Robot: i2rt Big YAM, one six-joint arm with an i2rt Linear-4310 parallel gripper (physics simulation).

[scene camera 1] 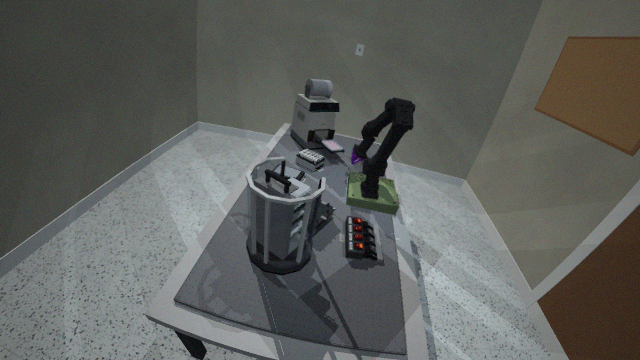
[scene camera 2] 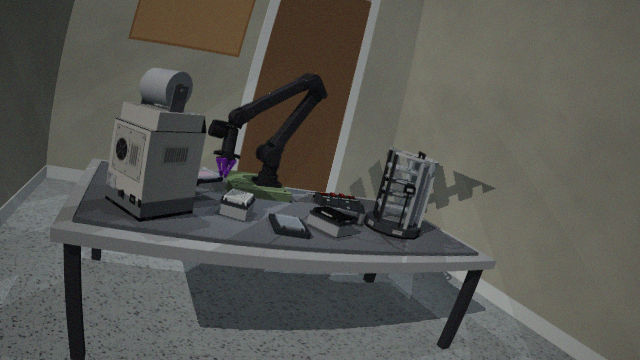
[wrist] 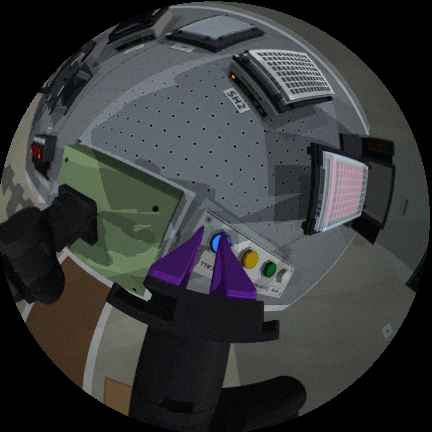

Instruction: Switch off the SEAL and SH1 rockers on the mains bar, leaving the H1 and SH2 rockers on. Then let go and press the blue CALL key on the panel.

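Places are measured from the arm's base along level axes (x back, y right, z up), in centimetres.
Pixels of known places: gripper, fingertip midpoint: [scene camera 1: 352,163] [scene camera 2: 223,177] [wrist: 211,232]; arm's base at its link origin: [scene camera 1: 368,191] [scene camera 2: 266,183] [wrist: 77,211].
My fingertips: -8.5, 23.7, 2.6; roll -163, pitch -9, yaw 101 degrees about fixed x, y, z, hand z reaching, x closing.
Observation:
For each thing: its middle in the pictures, then the offset to it from my fingertips, as dx, dy, dz.
- white key panel at the middle of its body: [wrist: 245,263] [scene camera 2: 200,177] [scene camera 1: 357,161] +4.7, +8.5, -2.4
- blue CALL key at the middle of its body: [wrist: 218,242] +1.2, +1.5, -0.5
- yellow key at the middle of its body: [wrist: 248,258] +2.1, +6.5, -0.2
- green key at the middle of its body: [wrist: 268,268] +3.0, +11.4, -0.2
- pink plate at the middle of its body: [wrist: 348,191] [scene camera 2: 202,174] [scene camera 1: 332,145] -13.1, +12.7, +3.3
- tall machine at the middle of its body: [scene camera 2: 157,139] [scene camera 1: 315,112] -27.4, +34.5, +16.2
- round rack at the middle of its body: [scene camera 1: 282,214] [scene camera 2: 403,190] -30.1, -67.5, +10.9
My gripper [scene camera 1: 354,161] [scene camera 2: 225,174] [wrist: 211,232] has purple fingers pointing down, a narrow gap apart and empty. In the wrist view it is over the white key panel [wrist: 220,226]. The right-hand finger's tip overlaps the blue CALL key [wrist: 215,244] and hides part of it; contact cannot be told. A yellow key [wrist: 250,259] and a green key [wrist: 269,269] are farther right. The mains bar [scene camera 1: 354,253] [scene camera 2: 337,201] [wrist: 44,148] stands beyond the arm's base. Its rockers glow red; the two end ones look brighter than the middle two. Their labels are unreadable.
The green arm base [scene camera 1: 356,197] [scene camera 2: 280,194] [wrist: 120,185] is beside the panel. The SH2 unit [scene camera 2: 236,211] [wrist: 290,75] and a pink plate [scene camera 1: 332,145] [wrist: 345,192] are nearby. A tall machine [scene camera 1: 312,120] [scene camera 2: 170,170] carries a roll. A round rack [scene camera 1: 266,230] [scene camera 2: 395,230] stands near the bar.

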